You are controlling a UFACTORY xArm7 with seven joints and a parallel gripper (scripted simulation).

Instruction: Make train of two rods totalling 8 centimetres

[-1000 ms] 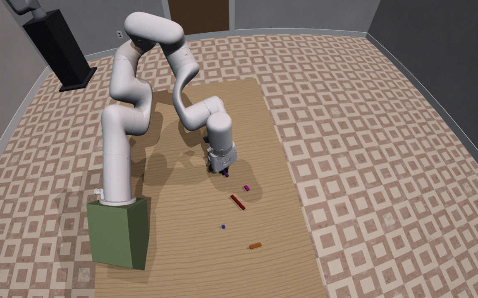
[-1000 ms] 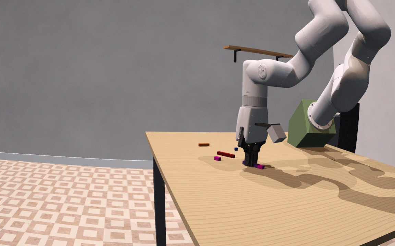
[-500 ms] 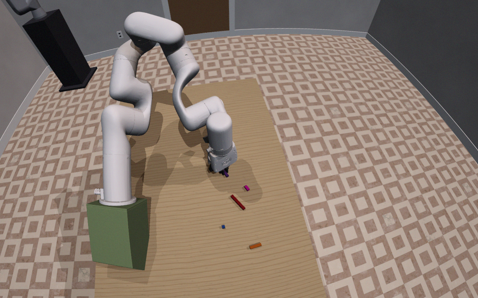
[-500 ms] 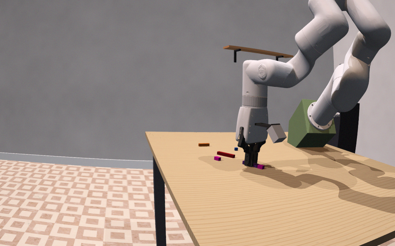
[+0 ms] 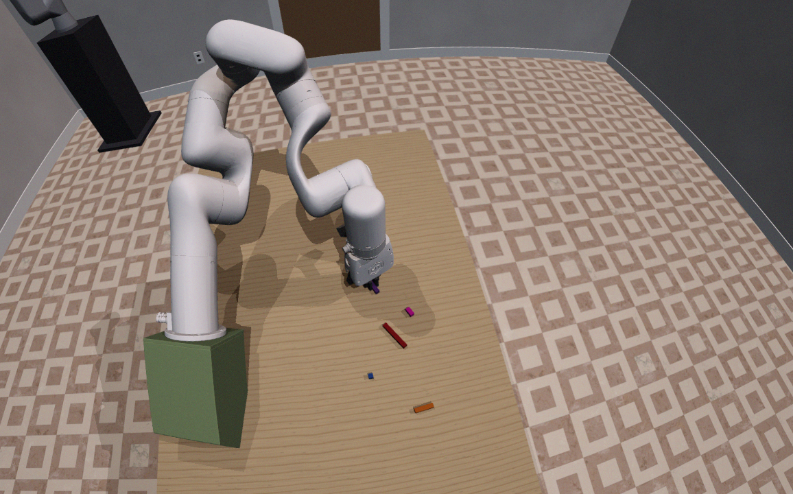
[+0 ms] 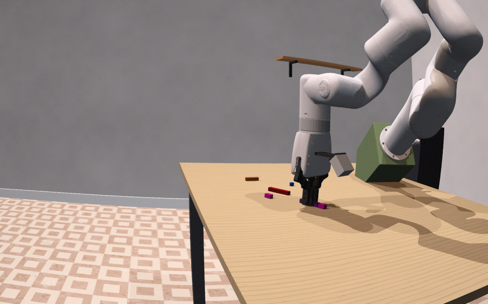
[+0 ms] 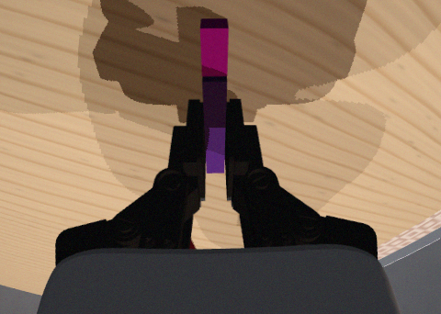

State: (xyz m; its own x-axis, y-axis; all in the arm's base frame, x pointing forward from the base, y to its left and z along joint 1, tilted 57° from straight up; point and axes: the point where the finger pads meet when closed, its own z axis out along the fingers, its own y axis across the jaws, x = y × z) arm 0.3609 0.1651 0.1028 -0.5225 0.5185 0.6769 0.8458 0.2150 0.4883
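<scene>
Now: the purple rod 2 cm below my hand. The rest, counted from my hand: magenta rod: 2 cm behind, 4 cm to the left, 2 cm below; then small blue rod: 1 cm behind, 23 cm to the right, 2 cm below; then red rod: 5 cm ahead, 13 cm to the right, 2 cm below.
</scene>
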